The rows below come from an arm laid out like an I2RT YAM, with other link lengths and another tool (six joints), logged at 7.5 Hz.
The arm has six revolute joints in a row. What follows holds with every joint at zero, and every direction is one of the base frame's.
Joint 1 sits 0.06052 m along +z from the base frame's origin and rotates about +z.
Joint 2 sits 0.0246 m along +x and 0.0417 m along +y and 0.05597 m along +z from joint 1 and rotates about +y.
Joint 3 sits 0.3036 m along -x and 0.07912 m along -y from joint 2 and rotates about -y.
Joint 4 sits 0.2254 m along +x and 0.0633 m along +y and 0.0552 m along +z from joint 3 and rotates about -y.
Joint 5 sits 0.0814 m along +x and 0.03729 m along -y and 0.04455 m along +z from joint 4 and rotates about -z.
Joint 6 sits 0.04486 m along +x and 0.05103 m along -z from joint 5 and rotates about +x.
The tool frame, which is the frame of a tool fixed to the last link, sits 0.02 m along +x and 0.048 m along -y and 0.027 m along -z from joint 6; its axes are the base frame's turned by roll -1.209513, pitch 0.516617 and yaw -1.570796 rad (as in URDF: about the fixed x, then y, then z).
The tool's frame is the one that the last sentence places.
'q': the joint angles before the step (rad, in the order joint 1, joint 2, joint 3, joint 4, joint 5, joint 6). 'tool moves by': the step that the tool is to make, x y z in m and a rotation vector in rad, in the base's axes. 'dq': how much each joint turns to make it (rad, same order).
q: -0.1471, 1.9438, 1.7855, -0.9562, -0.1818, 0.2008
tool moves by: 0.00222, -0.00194, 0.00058, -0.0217, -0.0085, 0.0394
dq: 0.0000, 0.0004, 0.0000, 0.0039, 0.0007, -0.0450
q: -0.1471, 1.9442, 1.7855, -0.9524, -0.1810, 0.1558
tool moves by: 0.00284, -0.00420, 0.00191, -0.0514, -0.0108, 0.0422
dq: 0.0000, 0.0000, 0.0000, 0.0080, 0.0252, -0.0606
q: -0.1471, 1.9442, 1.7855, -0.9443, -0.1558, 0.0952
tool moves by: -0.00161, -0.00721, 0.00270, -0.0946, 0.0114, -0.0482
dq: 0.0000, 0.0031, 0.0000, 0.0056, 0.1068, 0.0000
